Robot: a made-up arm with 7 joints. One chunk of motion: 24 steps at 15 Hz.
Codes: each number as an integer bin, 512 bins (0 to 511) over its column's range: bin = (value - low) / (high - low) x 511, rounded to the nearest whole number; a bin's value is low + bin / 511 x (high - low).
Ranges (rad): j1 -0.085..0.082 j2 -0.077..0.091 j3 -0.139..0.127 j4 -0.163..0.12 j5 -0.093..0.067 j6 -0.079..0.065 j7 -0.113..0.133
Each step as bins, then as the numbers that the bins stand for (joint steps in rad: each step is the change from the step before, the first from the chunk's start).
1 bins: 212 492 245 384 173 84 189
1 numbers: -0.01572 0.08475 -0.01147 0.04967 -0.03883 -0.05533 -0.02201
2 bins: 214 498 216 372 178 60 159
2 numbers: -0.01506 0.08673 -0.02656 0.04302 -0.03727 -0.06209 -0.03646
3 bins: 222 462 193 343 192 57 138
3 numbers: -0.01245 0.07489 -0.03853 0.02696 -0.03288 -0.06294 -0.04657
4 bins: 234 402 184 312 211 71 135
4 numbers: -0.00853 0.05516 -0.04322 0.00979 -0.02693 -0.05899 -0.04801
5 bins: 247 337 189 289 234 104 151
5 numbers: -0.00428 0.03379 -0.04062 -0.00295 -0.01973 -0.04969 -0.04031
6 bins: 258 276 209 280 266 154 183
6 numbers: -0.00068 0.01374 -0.03021 -0.00793 -0.00971 -0.03560 -0.02490
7 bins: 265 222 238 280 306 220 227
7 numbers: 0.00160 -0.00401 -0.01511 -0.00793 0.00281 -0.01700 -0.00372
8 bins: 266 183 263 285 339 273 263
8 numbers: 0.00193 -0.01684 -0.00210 -0.00516 0.01314 -0.00207 0.01361
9 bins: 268 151 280 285 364 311 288
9 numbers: 0.00259 -0.02736 0.00675 -0.00516 0.02097 0.00864 0.02565
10 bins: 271 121 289 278 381 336 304
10 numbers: 0.00357 -0.03722 0.01144 -0.00904 0.02630 0.01568 0.03335
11 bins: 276 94 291 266 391 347 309
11 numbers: 0.00520 -0.04610 0.01248 -0.01568 0.02943 0.01878 0.03576
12 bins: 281 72 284 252 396 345 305
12 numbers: 0.00683 -0.05333 0.00884 -0.02344 0.03099 0.01822 0.03383
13 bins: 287 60 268 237 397 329 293
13 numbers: 0.00879 -0.05727 0.00051 -0.03175 0.03131 0.01371 0.02805
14 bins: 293 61 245 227 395 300 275
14 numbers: 0.01076 -0.05695 -0.01147 -0.03728 0.03068 0.00554 0.01939
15 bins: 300 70 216 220 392 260 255
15 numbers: 0.01304 -0.05399 -0.02656 -0.04116 0.02974 -0.00573 0.00976
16 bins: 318 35 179 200 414 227 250
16 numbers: 0.01893 -0.06549 -0.04582 -0.05224 0.03663 -0.01503 0.00735
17 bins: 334 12 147 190 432 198 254
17 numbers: 0.02415 -0.07305 -0.06248 -0.05777 0.04226 -0.02320 0.00928
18 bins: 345 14 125 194 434 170 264
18 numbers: 0.02775 -0.07240 -0.07393 -0.05556 0.04289 -0.03109 0.01409
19 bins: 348 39 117 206 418 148 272
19 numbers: 0.02873 -0.06418 -0.07810 -0.04891 0.03788 -0.03729 0.01794
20 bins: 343 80 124 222 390 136 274
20 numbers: 0.02710 -0.05070 -0.07445 -0.04005 0.02911 -0.04068 0.01891
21 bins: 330 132 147 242 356 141 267
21 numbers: 0.02285 -0.03360 -0.06248 -0.02898 0.01847 -0.03927 0.01554
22 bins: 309 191 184 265 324 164 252
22 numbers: 0.01598 -0.01421 -0.04322 -0.01624 0.00845 -0.03278 0.00832
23 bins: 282 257 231 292 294 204 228
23 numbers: 0.00716 0.00749 -0.01875 -0.00129 -0.00095 -0.02151 -0.00324
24 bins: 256 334 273 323 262 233 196
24 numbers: -0.00134 0.03281 0.00311 0.01588 -0.01096 -0.01334 -0.01864
